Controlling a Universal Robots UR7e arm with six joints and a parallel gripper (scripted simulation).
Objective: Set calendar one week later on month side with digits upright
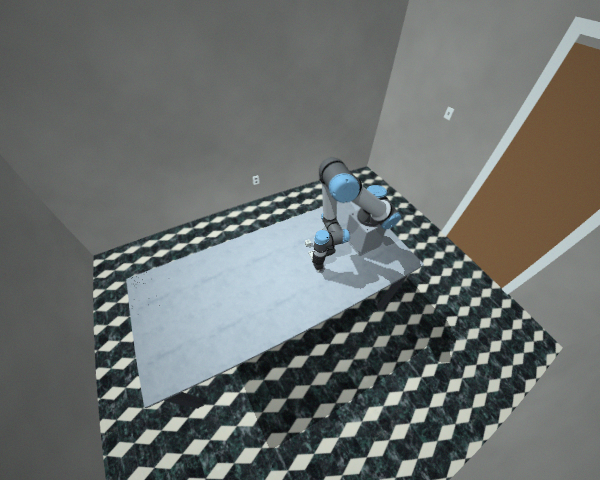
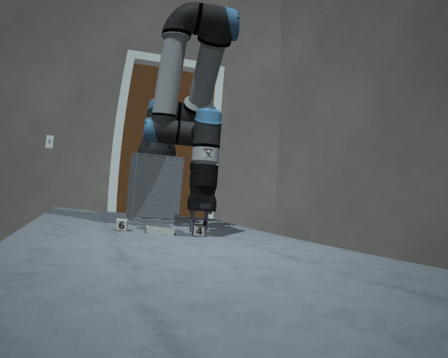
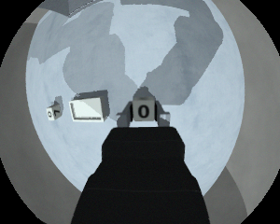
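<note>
My hand is 11 cm to the left of the white calendar tray, 2 cm above it and 1 cm past it.
</note>
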